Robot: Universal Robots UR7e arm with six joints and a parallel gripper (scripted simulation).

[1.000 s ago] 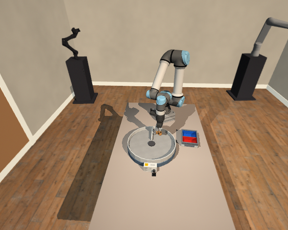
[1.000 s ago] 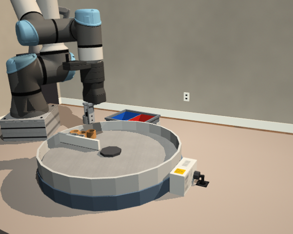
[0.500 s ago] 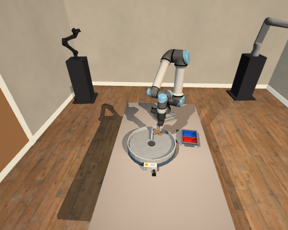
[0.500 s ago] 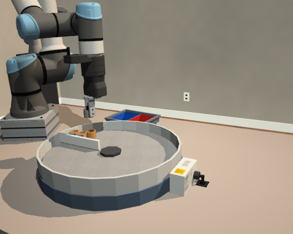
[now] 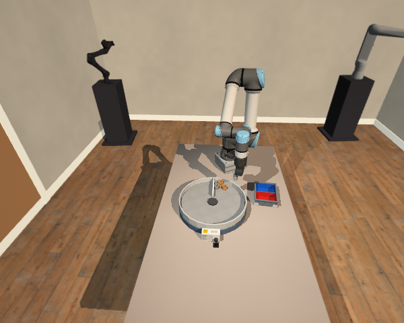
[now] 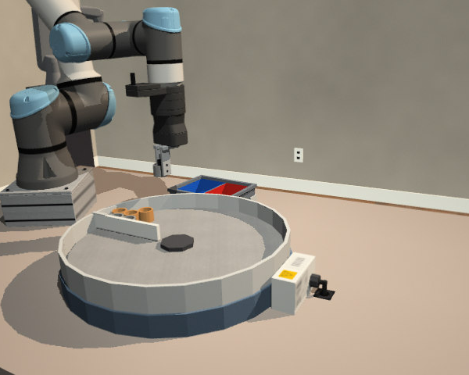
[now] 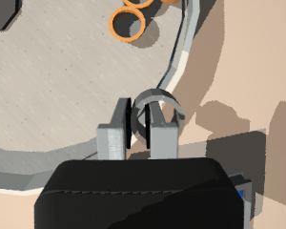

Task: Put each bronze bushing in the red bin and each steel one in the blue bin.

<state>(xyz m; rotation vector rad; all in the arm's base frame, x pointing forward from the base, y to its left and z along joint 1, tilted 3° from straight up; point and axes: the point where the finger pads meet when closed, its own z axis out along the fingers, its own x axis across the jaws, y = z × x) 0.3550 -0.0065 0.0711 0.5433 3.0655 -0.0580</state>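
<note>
Right now the bin is 20 mm ahead of my hand, 210 mm to the left of it and 130 mm below it. Also, from my hand: round turntable 110 mm ahead, 150 mm to the right, 110 mm below.
</note>
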